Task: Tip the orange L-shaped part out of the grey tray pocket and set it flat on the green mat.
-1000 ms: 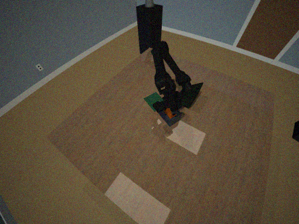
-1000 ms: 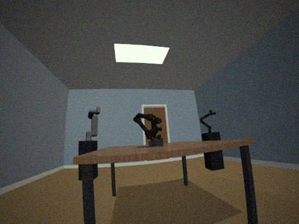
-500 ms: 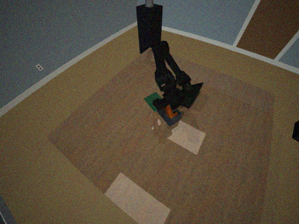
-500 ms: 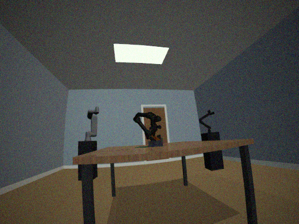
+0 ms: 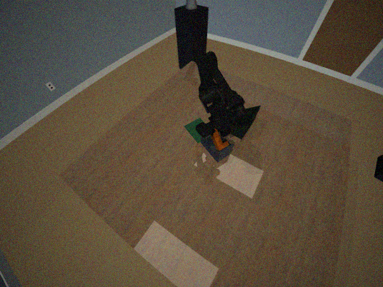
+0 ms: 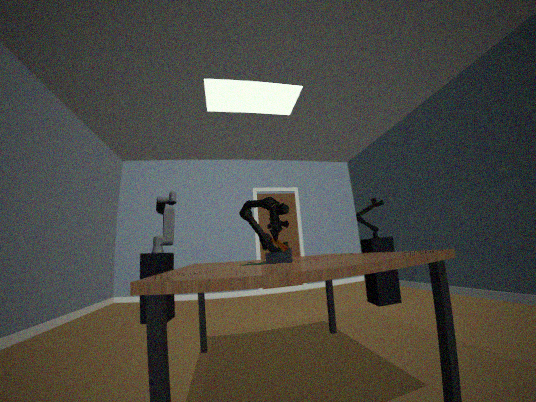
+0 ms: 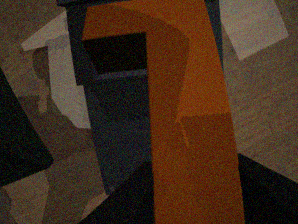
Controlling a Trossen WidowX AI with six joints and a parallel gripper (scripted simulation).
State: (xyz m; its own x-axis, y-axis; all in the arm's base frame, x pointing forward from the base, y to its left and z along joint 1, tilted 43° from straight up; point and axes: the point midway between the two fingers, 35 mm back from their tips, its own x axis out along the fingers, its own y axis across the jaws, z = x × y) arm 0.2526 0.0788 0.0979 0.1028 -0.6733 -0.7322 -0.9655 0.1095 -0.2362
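Right now the green mat is 50 mm behind my gripper tip, 140 mm to the right of it and 150 mm below it. Round my gripper tip: orange L-shaped part (10 mm behind, 30 mm to the left, 30 mm below).
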